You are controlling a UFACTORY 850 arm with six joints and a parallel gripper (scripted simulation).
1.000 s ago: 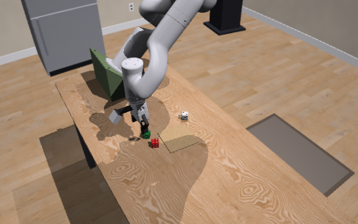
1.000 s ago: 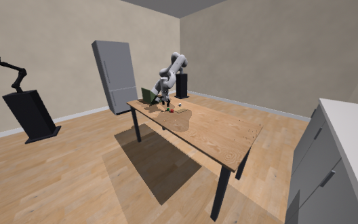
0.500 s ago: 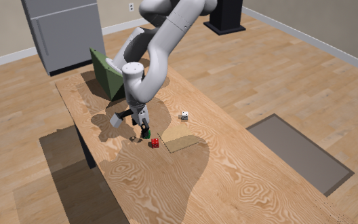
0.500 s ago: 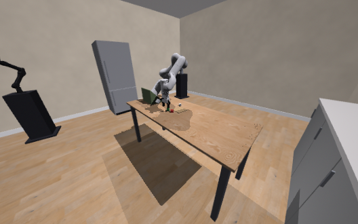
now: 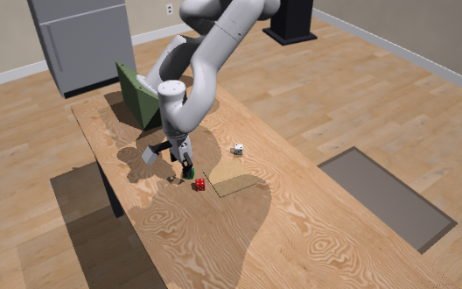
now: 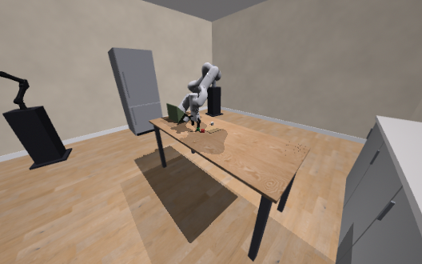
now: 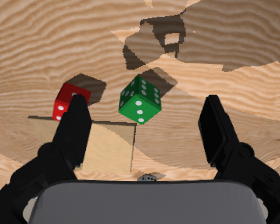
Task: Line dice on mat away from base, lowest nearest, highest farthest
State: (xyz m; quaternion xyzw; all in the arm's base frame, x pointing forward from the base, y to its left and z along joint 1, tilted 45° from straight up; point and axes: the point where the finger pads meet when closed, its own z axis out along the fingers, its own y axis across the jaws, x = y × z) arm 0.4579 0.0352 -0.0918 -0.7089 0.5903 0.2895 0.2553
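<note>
Now: hand 2 cm to the right of the green die and 4 cm above it. Round my hand: tan mat (7 cm ahead, 15 cm to the left, 6 cm below); red die (7 cm ahead, 4 cm to the left, 4 cm below); white die (4 cm behind, 24 cm to the left, 4 cm below).
</note>
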